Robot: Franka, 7 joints.
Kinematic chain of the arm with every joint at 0, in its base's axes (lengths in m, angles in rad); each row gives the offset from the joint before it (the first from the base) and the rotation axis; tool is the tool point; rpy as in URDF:
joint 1: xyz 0 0 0.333 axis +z
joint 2: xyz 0 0 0 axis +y
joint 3: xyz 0 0 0.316 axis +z
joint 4: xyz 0.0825 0 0 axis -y
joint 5: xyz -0.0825 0 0.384 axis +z
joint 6: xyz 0 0 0 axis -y
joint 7: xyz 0.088 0 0 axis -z
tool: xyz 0 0 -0.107 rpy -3.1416 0 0
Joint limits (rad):
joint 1: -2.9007..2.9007
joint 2: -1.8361..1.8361
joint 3: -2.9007..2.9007
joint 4: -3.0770..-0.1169
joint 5: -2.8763..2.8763
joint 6: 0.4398..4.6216
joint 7: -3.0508..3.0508
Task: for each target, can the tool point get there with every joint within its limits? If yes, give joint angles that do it. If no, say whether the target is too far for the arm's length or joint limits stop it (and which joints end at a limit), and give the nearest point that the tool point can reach.
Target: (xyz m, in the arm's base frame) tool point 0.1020 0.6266 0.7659
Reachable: yes | joints 2.0748 1.3676 -2.1860 -1.4177 0.3302 3.4533 2.2421
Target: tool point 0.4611 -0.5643 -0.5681
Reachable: no: too far | nearest point 0.3529 -0.4318 -0.2844 | short by 0.331 m
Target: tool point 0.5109 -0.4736 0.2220
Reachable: yes | joints 1.5599 -1.3791 -1.9515 -1.2933 0.0832 1.7075 -1.3828
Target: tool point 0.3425 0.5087 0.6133
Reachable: yes | joints 0.0101 1.5295 1.8753 -1.6203 1.4158 1.6128 -0.8169
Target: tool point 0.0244 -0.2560 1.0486
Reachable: yes | joints 0.6296 -0.4874 -0.9201 -0.4533 0.3234 1.2879 0.3974
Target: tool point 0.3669 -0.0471 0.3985
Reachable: yes | joints 0.4167 -0.0699 -0.8978 -2.6915 -1.2800 4.1856 1.7464
